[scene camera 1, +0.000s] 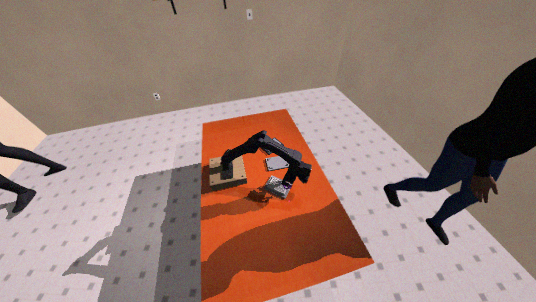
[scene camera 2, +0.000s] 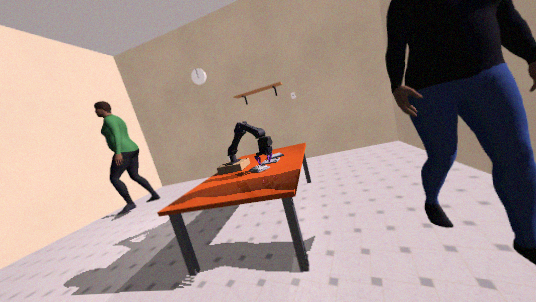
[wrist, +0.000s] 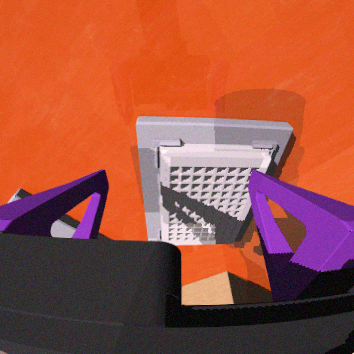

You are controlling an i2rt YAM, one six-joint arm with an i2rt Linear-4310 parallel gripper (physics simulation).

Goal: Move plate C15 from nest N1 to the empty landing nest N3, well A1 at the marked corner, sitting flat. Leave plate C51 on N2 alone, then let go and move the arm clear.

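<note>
A white well plate (scene camera 1: 276, 185) (scene camera 2: 260, 169) (wrist: 220, 200) sits in a grey nest (wrist: 147, 175), the nearest of three in scene camera 1; its name is not readable. My gripper (scene camera 1: 286, 187) (scene camera 2: 264, 161) (wrist: 178, 177) is open and empty above it. In the wrist view the right fingertip overlaps the plate's right edge, and the left fingertip is left of the nest. The middle nest (scene camera 1: 277, 163) looks flat and pale, with no plate visible. The far nest (scene camera 1: 274, 141) is partly behind the arm; its contents are unclear. The A1 corner is not readable.
The arm stands on a wooden base block (scene camera 1: 237, 178) (scene camera 2: 235, 166) (wrist: 207, 291) on the orange table (scene camera 1: 310, 240) (scene camera 2: 225, 192). A person in black and blue (scene camera 1: 500, 115) (scene camera 2: 480, 115) stands beside the table. A person in green (scene camera 2: 120, 135) is farther off at the left.
</note>
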